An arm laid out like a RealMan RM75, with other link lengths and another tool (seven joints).
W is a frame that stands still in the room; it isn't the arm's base.
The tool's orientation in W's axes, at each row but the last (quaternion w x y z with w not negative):
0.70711 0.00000 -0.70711 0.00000
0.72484 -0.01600 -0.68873 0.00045
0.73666 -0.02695 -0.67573 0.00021
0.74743 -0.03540 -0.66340 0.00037
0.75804 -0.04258 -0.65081 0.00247
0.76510 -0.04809 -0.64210 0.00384
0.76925 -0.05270 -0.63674 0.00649
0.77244 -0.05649 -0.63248 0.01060
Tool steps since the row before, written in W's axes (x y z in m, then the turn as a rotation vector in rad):
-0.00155 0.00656 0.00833 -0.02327 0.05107 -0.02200
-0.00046 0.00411 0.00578 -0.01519 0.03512 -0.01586
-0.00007 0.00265 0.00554 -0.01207 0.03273 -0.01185
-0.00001 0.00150 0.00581 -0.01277 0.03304 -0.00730
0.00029 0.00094 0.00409 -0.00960 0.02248 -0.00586
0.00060 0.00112 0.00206 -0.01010 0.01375 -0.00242
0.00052 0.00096 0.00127 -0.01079 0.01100 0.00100
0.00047 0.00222 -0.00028 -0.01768 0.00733 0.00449
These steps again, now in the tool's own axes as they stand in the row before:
0.00833 0.00656 0.00155 -0.02200 0.05107 0.02327
0.00584 0.00396 0.00085 -0.01582 0.03515 0.01515
0.00561 0.00242 0.00065 -0.01164 0.03272 0.01230
0.00583 0.00119 0.00077 -0.00720 0.03275 0.01354
0.00413 0.00067 0.00038 -0.00592 0.02230 0.00998
0.00220 0.00099 -0.00016 -0.00322 0.01331 0.01046
0.00142 0.00087 -0.00021 -0.00021 0.01023 0.01156
0.00002 0.00226 -0.00035 0.00149 0.00586 0.01871

